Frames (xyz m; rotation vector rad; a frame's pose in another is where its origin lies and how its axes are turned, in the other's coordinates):
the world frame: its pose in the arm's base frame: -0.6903 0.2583 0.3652 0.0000 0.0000 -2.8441
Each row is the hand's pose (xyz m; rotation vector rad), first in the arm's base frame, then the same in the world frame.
Working: the arm's base frame: its pose in the world frame: -0.5843 0.4493 -0.3652 0.0000 0.0000 2.8441

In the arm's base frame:
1: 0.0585 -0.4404 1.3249 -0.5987 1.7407 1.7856
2: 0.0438 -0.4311 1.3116 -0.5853 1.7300 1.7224
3: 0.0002 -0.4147 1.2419 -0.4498 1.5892 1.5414
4: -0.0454 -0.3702 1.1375 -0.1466 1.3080 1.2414
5: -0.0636 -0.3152 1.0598 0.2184 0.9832 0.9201
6: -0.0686 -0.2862 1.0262 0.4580 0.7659 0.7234
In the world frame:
1: -0.5111 0.8875 0.9597 1.5573 0.2874 -0.8752
2: -0.4998 0.8743 0.9464 1.5787 0.2832 -0.9360
3: -0.4629 0.8458 0.8767 1.5542 0.1986 -1.2177
4: -0.4323 0.7899 0.7723 1.4183 -0.0527 -1.7150
5: -0.4311 0.7320 0.6946 1.1499 -0.4425 -2.1991
6: -0.4348 0.7028 0.6610 0.9049 -0.7433 -2.4443

